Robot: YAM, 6 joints.
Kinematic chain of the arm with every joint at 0, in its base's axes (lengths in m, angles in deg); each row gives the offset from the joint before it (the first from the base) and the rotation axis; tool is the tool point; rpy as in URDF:
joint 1: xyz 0 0 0.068 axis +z
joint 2: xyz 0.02 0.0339 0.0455 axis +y
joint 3: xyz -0.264 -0.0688 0 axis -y
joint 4: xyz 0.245 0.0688 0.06 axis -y
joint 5: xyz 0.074 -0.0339 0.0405 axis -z
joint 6: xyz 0.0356 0 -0.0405 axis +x
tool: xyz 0 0 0 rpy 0 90 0
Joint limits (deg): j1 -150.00..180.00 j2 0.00..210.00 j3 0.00..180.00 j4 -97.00..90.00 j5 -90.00..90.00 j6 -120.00..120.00
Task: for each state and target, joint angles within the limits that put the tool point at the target. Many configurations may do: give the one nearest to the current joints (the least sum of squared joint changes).
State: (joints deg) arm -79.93 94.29 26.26 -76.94 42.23 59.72
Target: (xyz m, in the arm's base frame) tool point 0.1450 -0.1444 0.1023
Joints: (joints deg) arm -38.89 104.94 44.89 -64.98 36.86 59.72
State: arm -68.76 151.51 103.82 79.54 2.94 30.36
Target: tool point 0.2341 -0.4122 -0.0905
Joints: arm -60.23 169.94 85.94 77.34 2.38 30.36
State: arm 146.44 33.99 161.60 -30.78 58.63 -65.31
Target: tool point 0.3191 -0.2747 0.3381
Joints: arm 135.04 0.40 133.37 -65.50 60.81 -65.31
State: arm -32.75 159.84 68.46 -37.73 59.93 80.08
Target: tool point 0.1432 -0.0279 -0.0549
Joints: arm 0.51 153.62 43.99 -48.75 55.02 80.08
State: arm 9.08 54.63 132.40 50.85 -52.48 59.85
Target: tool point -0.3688 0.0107 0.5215
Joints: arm 3.14 30.92 124.47 66.37 -60.11 59.85
